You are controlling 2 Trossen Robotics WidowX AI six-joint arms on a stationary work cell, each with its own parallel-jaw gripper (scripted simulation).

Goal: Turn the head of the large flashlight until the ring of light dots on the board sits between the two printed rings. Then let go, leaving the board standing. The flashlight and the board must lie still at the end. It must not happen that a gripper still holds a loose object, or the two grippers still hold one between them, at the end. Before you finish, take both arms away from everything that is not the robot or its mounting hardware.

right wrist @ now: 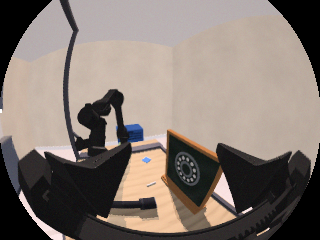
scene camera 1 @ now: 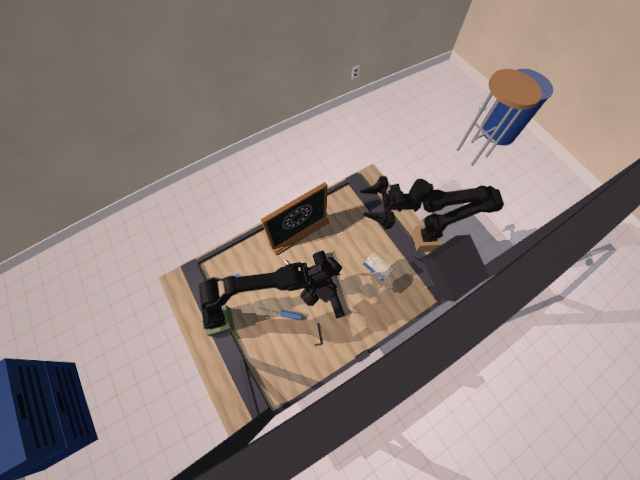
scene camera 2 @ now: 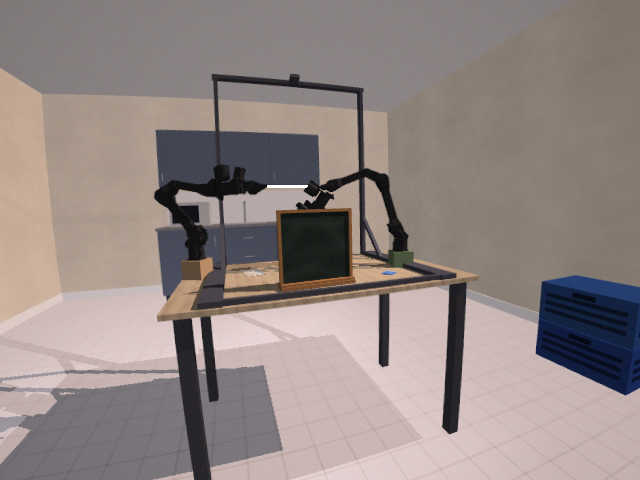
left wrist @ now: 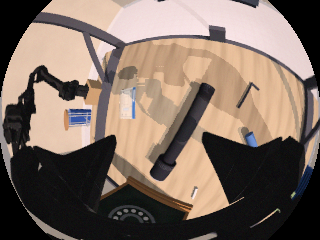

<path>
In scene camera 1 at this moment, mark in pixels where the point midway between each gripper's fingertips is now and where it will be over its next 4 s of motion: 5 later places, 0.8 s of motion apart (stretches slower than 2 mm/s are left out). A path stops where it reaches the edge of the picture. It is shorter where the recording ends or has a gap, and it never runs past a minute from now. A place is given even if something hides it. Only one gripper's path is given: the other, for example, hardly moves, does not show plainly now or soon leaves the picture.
My left gripper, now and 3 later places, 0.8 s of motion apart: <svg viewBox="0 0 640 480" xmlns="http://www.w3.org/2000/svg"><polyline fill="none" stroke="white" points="332,283 315,273 290,272 291,272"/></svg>
</path>
